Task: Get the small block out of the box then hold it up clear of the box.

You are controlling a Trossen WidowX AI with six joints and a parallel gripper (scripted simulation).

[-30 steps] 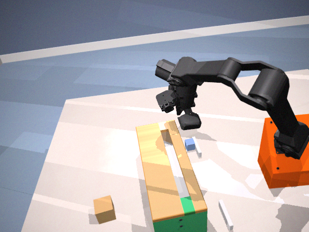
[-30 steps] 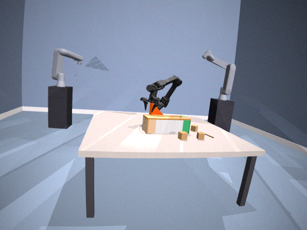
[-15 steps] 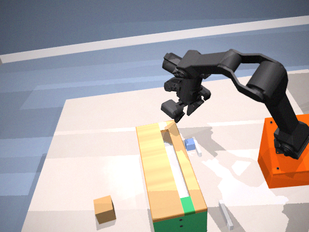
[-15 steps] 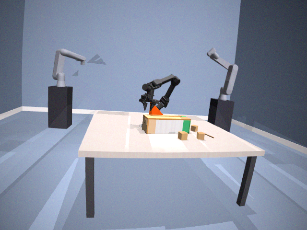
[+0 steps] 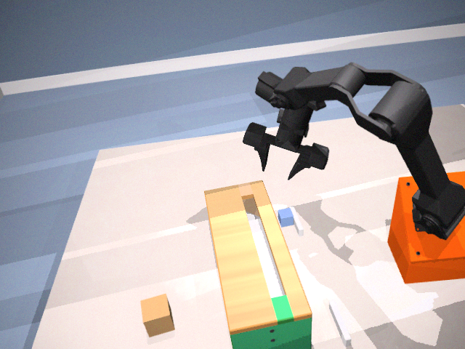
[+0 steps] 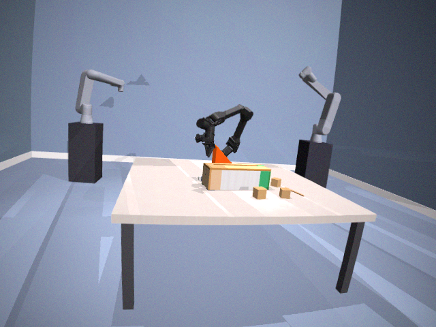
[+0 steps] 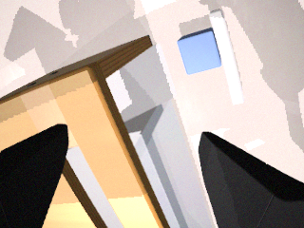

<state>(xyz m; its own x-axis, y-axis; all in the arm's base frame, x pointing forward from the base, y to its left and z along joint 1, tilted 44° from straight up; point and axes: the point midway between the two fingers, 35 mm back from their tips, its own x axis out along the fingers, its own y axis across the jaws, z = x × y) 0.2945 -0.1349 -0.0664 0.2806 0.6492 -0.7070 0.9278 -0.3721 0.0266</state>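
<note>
Right now the blue block is 15 cm below my gripper tip, 2 cm behind it and 1 cm to the right of it. Round my gripper tip: tan cube (27 cm to the left, 27 cm ahead, 13 cm below); then thin stick (53 cm to the left, 16 cm below, 12 cm ahead).
</note>
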